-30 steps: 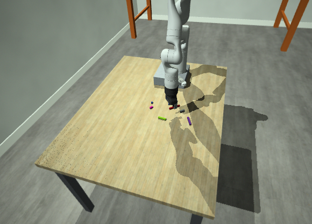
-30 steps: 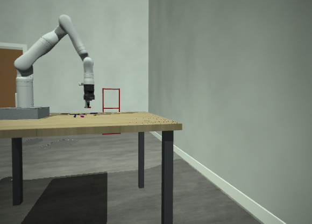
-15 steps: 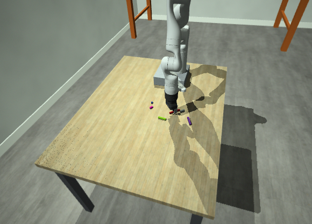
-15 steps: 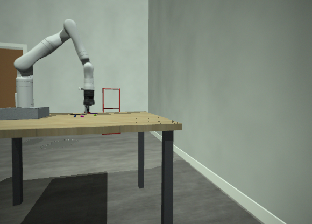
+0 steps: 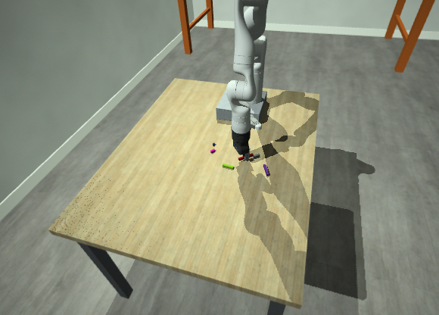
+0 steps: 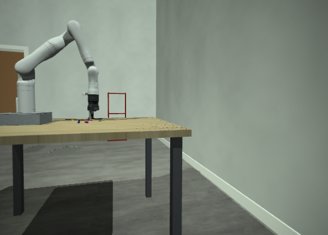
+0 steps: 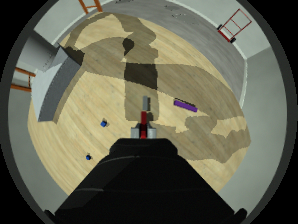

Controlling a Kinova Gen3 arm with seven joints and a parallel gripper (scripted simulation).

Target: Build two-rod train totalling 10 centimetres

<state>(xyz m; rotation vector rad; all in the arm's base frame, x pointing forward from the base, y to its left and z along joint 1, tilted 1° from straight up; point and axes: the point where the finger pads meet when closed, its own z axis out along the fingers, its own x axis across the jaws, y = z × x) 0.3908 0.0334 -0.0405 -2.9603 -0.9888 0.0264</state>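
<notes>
The red rod lies 10 mm below my hand. The rest, counted from my hand: grey rod: 40 mm to the left, 30 mm below, 30 mm behind; then purple rod: 100 mm to the left, 50 mm ahead, 30 mm below; then lime rod: 70 mm to the right, 60 mm ahead, 30 mm below.
</notes>
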